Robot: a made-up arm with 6 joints. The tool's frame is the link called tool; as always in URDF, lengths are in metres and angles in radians. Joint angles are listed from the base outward. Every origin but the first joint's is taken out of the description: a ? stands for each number. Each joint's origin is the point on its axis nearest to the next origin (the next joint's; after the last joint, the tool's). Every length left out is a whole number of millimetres.
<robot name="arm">
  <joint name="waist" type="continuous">
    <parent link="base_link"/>
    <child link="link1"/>
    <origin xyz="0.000 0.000 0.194" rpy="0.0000 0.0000 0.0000"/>
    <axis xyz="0 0 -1"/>
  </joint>
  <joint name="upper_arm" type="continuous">
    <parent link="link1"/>
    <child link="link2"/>
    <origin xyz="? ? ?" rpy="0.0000 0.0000 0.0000"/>
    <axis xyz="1 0 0"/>
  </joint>
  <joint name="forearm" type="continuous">
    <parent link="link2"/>
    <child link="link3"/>
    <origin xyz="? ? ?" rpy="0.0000 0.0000 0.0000"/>
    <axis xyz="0 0 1"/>
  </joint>
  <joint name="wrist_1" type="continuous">
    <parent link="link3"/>
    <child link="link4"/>
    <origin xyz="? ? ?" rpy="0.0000 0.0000 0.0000"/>
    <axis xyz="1 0 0"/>
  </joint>
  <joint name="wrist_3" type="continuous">
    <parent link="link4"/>
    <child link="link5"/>
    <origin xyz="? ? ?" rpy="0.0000 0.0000 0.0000"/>
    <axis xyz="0 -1 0"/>
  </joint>
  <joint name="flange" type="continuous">
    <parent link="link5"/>
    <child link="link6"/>
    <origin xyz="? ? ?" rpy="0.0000 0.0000 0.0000"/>
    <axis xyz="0 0 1"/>
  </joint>
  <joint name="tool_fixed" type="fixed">
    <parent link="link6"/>
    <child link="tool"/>
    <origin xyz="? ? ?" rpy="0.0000 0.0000 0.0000"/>
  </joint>
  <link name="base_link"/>
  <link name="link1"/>
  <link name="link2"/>
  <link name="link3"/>
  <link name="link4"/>
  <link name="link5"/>
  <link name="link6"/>
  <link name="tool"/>
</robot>
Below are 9 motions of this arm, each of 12 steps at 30 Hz.
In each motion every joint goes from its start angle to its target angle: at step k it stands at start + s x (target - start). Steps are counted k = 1, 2, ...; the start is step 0. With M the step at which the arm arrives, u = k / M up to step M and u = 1 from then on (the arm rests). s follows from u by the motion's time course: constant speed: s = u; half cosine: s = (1 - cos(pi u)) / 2; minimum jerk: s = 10 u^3 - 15 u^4 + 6 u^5.
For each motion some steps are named. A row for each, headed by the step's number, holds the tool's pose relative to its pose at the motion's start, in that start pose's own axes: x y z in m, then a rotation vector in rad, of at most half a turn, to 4 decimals.
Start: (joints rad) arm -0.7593 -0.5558 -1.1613 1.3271 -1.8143 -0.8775
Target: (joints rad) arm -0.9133 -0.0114 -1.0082 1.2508 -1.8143 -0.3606
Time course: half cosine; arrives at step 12
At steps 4, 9, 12:
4: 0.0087 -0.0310 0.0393 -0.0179 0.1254 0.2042
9: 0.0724 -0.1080 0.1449 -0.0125 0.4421 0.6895
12: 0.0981 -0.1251 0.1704 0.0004 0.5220 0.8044

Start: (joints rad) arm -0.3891 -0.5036 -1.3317 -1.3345 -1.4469 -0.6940
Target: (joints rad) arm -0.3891 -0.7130 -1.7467 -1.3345 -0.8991 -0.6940
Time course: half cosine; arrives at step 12
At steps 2, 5, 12:
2: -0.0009 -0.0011 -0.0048 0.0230 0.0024 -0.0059
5: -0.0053 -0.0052 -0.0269 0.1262 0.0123 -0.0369
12: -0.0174 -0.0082 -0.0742 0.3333 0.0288 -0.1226

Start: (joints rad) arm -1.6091 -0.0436 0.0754 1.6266 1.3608 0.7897
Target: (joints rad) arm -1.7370 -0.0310 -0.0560 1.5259 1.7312 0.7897
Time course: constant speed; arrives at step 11
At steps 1, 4, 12:
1: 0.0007 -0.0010 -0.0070 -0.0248 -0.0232 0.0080
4: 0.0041 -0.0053 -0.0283 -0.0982 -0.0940 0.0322
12: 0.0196 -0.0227 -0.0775 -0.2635 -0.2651 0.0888

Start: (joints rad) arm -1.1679 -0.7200 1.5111 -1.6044 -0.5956 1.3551
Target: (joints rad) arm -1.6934 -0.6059 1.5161 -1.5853 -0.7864 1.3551
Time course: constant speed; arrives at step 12
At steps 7, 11, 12:
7: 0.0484 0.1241 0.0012 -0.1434 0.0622 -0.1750
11: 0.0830 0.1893 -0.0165 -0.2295 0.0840 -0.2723
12: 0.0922 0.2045 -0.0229 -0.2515 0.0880 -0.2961

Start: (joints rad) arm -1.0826 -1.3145 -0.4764 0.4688 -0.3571 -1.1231
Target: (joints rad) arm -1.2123 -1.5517 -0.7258 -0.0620 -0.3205 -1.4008
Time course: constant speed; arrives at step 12
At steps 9, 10, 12:
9: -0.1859 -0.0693 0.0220 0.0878 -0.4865 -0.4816
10: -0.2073 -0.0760 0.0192 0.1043 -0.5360 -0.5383
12: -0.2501 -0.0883 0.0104 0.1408 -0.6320 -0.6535

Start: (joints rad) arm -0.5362 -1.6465 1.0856 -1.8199 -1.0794 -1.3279
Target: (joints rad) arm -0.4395 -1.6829 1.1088 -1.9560 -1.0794 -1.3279
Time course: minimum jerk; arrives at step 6
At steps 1, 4, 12:
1: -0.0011 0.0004 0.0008 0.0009 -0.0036 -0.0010
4: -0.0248 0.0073 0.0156 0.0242 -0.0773 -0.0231
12: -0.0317 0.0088 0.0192 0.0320 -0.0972 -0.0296

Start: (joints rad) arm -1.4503 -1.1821 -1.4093 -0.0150 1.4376 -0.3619
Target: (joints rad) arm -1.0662 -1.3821 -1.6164 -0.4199 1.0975 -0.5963
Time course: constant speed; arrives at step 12
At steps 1, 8, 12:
1: 0.0110 0.0225 0.0177 -0.0425 0.0020 0.0411
8: 0.0416 0.2080 0.1176 -0.3807 -0.0210 0.2962
12: 0.0213 0.3224 0.1506 -0.5968 -0.0733 0.4147

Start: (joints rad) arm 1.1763 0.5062 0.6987 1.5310 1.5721 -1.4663
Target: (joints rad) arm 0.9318 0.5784 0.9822 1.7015 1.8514 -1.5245
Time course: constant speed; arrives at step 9
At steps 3, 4, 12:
3: 0.0333 -0.0313 -0.0640 -0.0737 -0.0094 -0.1204
4: 0.0436 -0.0449 -0.0834 -0.0983 -0.0164 -0.1605
12: 0.0872 -0.1317 -0.1627 -0.2221 -0.0794 -0.3550

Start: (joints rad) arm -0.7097 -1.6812 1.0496 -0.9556 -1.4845 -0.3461
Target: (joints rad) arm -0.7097 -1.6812 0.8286 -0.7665 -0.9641 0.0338
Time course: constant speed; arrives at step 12
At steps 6, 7, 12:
6: -0.0061 -0.0408 -0.0358 0.1273 -0.1462 0.2671
7: -0.0064 -0.0476 -0.0436 0.1488 -0.1729 0.3089
12: -0.0042 -0.0793 -0.0908 0.2550 -0.3178 0.5033

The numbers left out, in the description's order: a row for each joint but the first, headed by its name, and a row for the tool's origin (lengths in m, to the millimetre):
upper_arm: -0.058 0.054 0.000
forearm: 0.000 0.022 0.122
wrist_1: 0.024 -0.193 0.000
wrist_3: 0.000 -0.301 0.241
flange: -0.109 0.000 0.036
tool: -0.044 0.156 0.000

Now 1 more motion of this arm.
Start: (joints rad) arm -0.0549 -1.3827 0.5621 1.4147 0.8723 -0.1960
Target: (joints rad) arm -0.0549 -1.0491 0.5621 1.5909 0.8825 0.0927
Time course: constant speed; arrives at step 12
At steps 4, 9, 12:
4: -0.0175 -0.0519 -0.0120 0.1432 0.0103 0.0166
9: -0.0435 -0.1106 -0.0365 0.3224 0.0087 0.0359
12: -0.0611 -0.1417 -0.0556 0.4295 0.0001 0.0460

